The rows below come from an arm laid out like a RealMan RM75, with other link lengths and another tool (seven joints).
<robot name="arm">
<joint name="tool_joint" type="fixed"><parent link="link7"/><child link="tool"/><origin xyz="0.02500 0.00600 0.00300" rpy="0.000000 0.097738 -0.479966"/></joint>
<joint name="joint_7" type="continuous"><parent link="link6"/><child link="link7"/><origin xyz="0.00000 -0.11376 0.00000" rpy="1.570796 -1.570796 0.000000"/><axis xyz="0 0 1"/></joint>
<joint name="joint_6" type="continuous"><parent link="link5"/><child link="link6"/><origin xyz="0.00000 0.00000 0.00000" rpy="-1.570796 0.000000 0.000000"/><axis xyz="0 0 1"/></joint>
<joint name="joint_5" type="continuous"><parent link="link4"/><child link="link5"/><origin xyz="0.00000 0.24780 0.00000" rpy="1.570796 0.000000 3.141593"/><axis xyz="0 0 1"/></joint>
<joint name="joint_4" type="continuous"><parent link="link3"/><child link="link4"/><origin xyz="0.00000 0.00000 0.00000" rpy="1.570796 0.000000 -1.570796"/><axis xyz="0 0 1"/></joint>
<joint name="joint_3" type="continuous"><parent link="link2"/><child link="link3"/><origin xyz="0.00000 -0.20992 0.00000" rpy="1.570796 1.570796 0.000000"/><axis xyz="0 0 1"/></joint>
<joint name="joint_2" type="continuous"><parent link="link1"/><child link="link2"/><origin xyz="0.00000 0.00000 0.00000" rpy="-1.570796 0.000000 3.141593"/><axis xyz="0 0 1"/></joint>
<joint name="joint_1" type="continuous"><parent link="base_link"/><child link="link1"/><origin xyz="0.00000 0.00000 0.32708" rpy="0.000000 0.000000 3.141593"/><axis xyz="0 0 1"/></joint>
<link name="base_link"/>
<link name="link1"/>
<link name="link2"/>
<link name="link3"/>
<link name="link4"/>
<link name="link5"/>
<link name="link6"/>
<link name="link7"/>
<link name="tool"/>
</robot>
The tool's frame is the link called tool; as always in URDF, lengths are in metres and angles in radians. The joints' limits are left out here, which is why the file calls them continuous.
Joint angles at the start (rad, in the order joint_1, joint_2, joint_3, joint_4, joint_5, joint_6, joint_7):
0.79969, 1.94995, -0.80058, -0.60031, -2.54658, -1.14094, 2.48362
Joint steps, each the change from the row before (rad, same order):
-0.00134, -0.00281, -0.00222, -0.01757, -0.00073, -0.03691, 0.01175
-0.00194, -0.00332, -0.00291, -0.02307, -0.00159, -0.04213, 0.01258
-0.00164, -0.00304, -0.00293, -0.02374, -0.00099, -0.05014, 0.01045
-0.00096, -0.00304, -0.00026, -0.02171, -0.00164, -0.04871, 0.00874
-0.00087, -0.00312, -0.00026, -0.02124, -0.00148, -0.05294, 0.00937
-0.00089, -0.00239, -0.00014, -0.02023, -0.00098, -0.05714, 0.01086
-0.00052, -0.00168, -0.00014, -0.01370, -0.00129, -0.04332, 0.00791
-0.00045, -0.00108, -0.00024, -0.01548, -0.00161, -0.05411, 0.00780
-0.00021, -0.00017, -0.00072, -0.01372, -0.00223, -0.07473, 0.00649
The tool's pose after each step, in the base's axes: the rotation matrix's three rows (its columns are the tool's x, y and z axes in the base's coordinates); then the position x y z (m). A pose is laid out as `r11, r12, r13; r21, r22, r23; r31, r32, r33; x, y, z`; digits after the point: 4 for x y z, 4 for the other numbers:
-0.6475, -0.7323, 0.2109; -0.6632, 0.6778, 0.3175; -0.3755, 0.0657, -0.9245; 0.2264, 0.4164, 0.1574
-0.6516, -0.7301, 0.2060; -0.6688, 0.6810, 0.2982; -0.3580, 0.0566, -0.9320; 0.2226, 0.4148, 0.1618
-0.6554, -0.7286, 0.1991; -0.6774, 0.6836, 0.2717; -0.3340, 0.0432, -0.9416; 0.2183, 0.4124, 0.1659
-0.6592, -0.7270, 0.1922; -0.6849, 0.6860, 0.2455; -0.3104, 0.0302, -0.9501; 0.2143, 0.4098, 0.1700
-0.6643, -0.7242, 0.1848; -0.6918, 0.6894, 0.2148; -0.2830, 0.0149, -0.9590; 0.2102, 0.4066, 0.1740
-0.6719, -0.7195, 0.1757; -0.6969, 0.6945, 0.1787; -0.2506, -0.0024, -0.9681; 0.2061, 0.4027, 0.1775
-0.6780, -0.7153, 0.1694; -0.6997, 0.6986, 0.1494; -0.2252, -0.0172, -0.9742; 0.2032, 0.3994, 0.1798
-0.6848, -0.7107, 0.1611; -0.7031, 0.7025, 0.1104; -0.1916, -0.0376, -0.9808; 0.1997, 0.3950, 0.1821
-0.6945, -0.7041, 0.1478; -0.7060, 0.7066, 0.0487; -0.1387, -0.0705, -0.9878; 0.1958, 0.3878, 0.1835

